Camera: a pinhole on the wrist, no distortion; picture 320 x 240 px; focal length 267.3 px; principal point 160.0 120.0 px. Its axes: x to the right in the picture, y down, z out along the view. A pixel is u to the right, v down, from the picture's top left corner.
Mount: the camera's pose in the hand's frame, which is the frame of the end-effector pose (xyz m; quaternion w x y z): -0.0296 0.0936 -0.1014 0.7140 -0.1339 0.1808 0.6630
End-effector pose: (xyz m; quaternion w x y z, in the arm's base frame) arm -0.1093 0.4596 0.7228 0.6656 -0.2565 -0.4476 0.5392
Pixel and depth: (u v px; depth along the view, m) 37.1 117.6 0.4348
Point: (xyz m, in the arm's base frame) -0.4870 0.4338 0.8149
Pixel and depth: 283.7 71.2 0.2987
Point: -0.3661 0.5964 0.5078
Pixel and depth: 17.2 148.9 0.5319
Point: -0.5848 0.3527 0.8794
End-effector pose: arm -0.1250 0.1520 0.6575 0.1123 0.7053 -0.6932 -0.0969
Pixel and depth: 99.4 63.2 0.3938
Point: -0.3757 0.0622 0.4358
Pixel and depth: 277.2 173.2 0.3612
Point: -0.5526 0.2060 0.6219
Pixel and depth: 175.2 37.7 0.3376
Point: -0.4147 0.0420 0.5516
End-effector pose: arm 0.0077 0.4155 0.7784 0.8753 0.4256 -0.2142 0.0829
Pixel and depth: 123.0 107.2 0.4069
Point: -0.1335 0.3253 1.0980
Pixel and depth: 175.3 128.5 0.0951
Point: -0.0546 0.5178 0.8567
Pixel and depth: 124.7 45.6 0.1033
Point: -0.0256 0.4954 0.8667
